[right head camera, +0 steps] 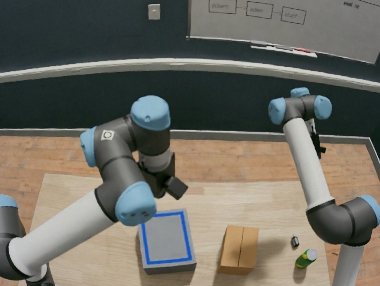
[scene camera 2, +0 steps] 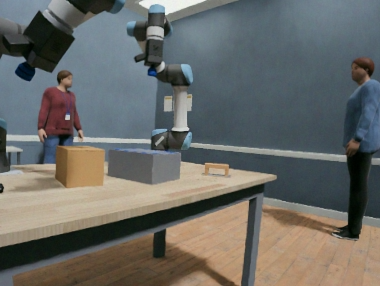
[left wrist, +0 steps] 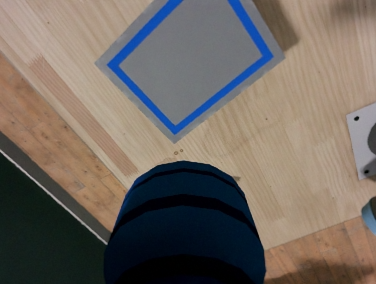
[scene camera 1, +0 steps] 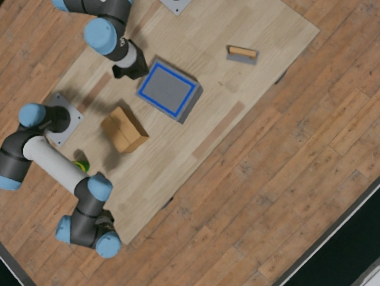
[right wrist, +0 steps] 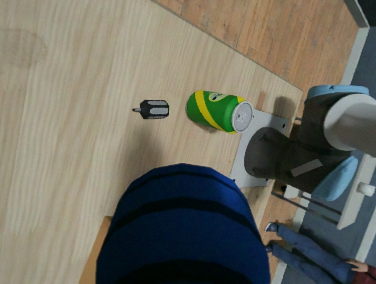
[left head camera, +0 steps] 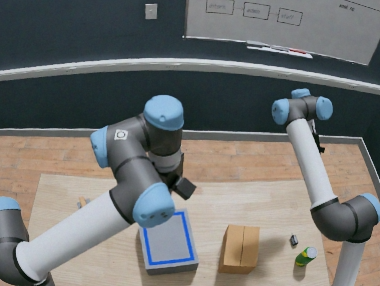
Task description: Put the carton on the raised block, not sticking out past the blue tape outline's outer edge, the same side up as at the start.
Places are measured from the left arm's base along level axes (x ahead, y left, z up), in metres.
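Where they show: left hand at its tool point: (scene camera 2: 152, 75) (left wrist: 185, 213); right hand at its tool point: (scene camera 2: 22, 75) (right wrist: 183, 221); right arm's base at its link origin: (scene camera 1: 58, 119) (right wrist: 260, 151).
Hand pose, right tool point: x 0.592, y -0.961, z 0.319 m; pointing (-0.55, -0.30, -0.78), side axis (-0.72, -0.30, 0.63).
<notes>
Each offset is from my right tool point to the top centre of the thing.
The brown carton @(dz -0.189, dx -0.234, dy +0.256 m) (left head camera: 240, 250) (right head camera: 239, 250) (scene camera 1: 125, 130) (scene camera 2: 80, 166) stands on the table beside the raised grey block @(dz -0.198, dx -0.204, dy +0.544 m) (left head camera: 168, 240) (right head camera: 166, 239) (scene camera 1: 166, 89) (scene camera 2: 145, 166) (left wrist: 195, 55), with a gap between them. Its top seam shows. The blue tape outline (left head camera: 170, 261) (scene camera 1: 156, 104) (left wrist: 144, 97) runs around the block's top, and nothing rests inside it. My left suction cup (scene camera 2: 152, 72) (left wrist: 183, 200) is high above table level, near the block, and holds nothing. My right suction cup (scene camera 2: 25, 71) (right wrist: 182, 215) is raised, away from the carton, and holds nothing; a carton edge shows beside it in the right wrist view.
A green can @(dz -0.197, dx -0.287, dy -0.056 m) (left head camera: 305, 256) (right wrist: 215, 111) and a small dark screwdriver @(dz -0.290, dx -0.174, dy -0.023 m) (left head camera: 294, 240) (right wrist: 154, 109) are on the carton's far side from the block. A wooden-handled trowel @(dz -0.258, dx -0.085, dy +0.919 m) (scene camera 1: 242, 53) (scene camera 2: 217, 168) lies beyond the block. Two people (scene camera 2: 60, 112) (scene camera 2: 362, 120) stand beyond the table.
</notes>
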